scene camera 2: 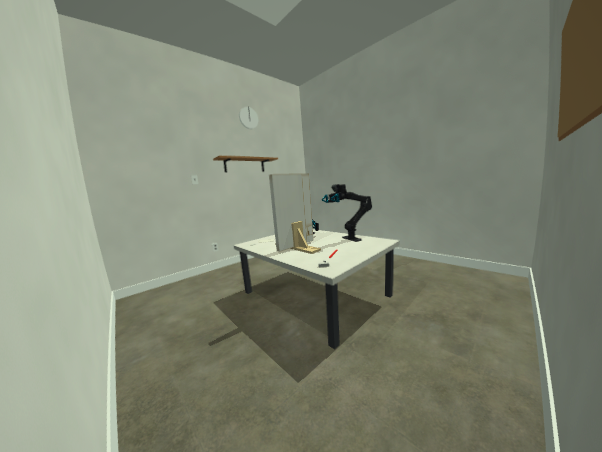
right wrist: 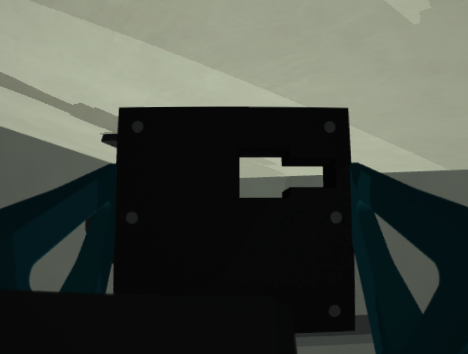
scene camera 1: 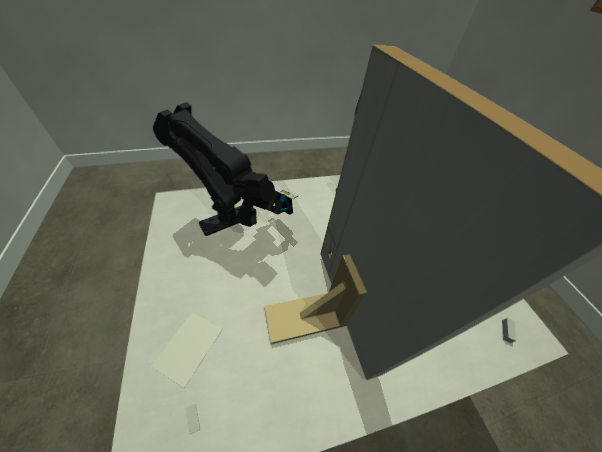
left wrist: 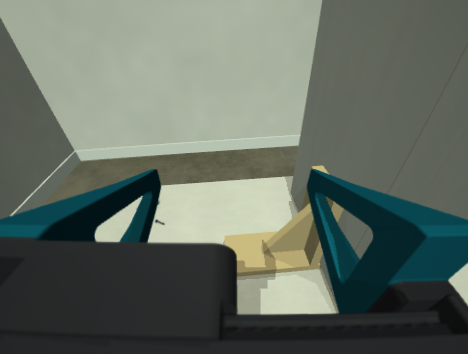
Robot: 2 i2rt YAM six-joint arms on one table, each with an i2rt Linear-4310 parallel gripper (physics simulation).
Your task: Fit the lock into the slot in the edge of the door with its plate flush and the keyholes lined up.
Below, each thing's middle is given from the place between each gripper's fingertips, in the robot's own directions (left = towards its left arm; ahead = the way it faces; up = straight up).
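My right gripper is 10 mm past the black lock (right wrist: 181,228) and 20 mm below it. The wooden bracket (scene camera 1: 289,320) is 390 mm ahead of my right hand, 80 mm to the left of it and 20 mm above it. The grey door (scene camera 1: 453,209) is 390 mm ahead of my right hand, 80 mm to the left of it and 230 mm above it.
The wooden bracket is 160 mm ahead of my left hand, 220 mm to the right of it and 280 mm below it, and the grey door is 160 mm ahead of my left hand, 220 mm to the right of it and 70 mm below it. The black lock is 250 mm behind my left hand, 300 mm to the right of it and 280 mm below it.
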